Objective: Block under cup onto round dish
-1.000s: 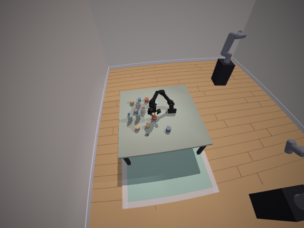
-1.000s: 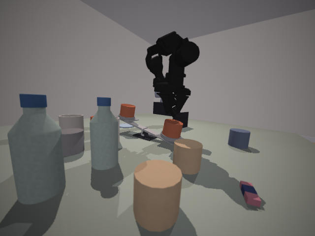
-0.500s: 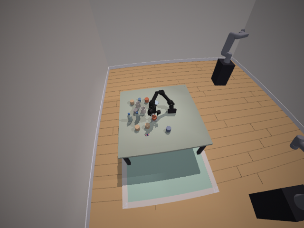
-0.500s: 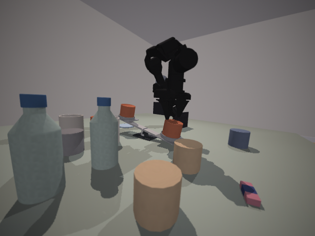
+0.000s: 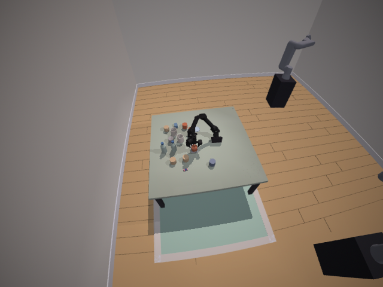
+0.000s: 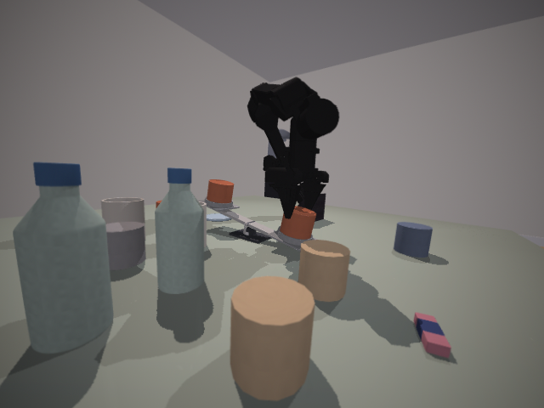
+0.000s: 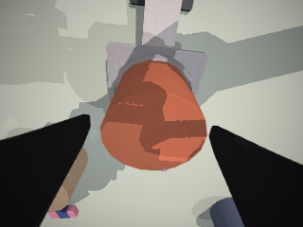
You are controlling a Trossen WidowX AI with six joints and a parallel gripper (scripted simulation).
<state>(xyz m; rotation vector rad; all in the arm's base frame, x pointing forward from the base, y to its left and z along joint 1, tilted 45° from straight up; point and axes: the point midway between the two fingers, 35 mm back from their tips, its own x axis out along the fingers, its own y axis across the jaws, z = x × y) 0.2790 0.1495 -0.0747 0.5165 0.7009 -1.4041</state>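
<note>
My gripper tip is 40 mm above the pale teal block and 10 mm to the left of it. Also, from my gripper tip: balance (140 mm to the right, 60 mm below, 20 mm ahead); pink-and-blue eraser (260 mm to the left, 100 mm ahead, 70 mm below); balance beam (140 mm to the right, 40 mm below, 20 mm ahead).
</note>
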